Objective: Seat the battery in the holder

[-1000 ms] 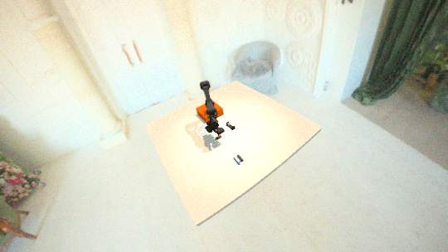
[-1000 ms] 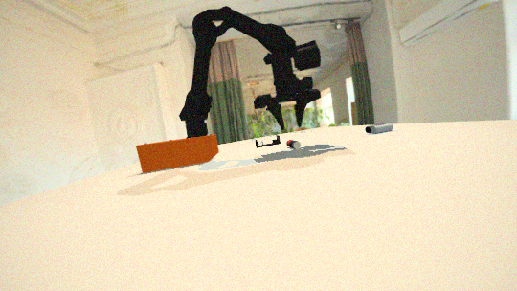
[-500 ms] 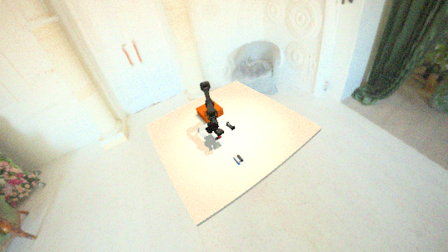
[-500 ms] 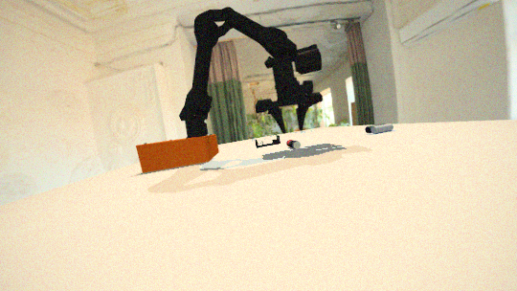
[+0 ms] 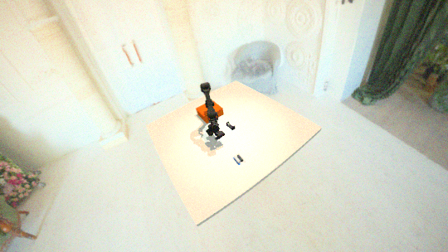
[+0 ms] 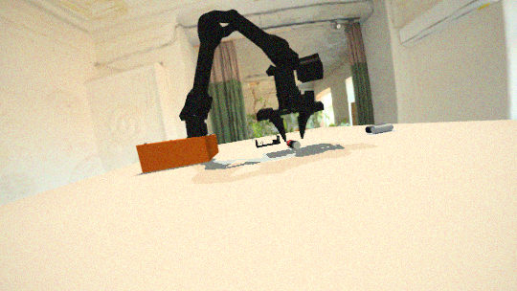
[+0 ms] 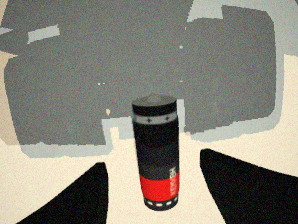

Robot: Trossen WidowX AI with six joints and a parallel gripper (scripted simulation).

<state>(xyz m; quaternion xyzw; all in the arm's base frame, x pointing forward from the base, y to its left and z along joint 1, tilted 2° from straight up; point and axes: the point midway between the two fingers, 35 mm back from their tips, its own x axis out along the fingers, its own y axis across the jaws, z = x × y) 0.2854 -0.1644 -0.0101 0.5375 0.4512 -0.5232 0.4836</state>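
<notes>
Now: gripper tip 1 cm above the battery.
</notes>
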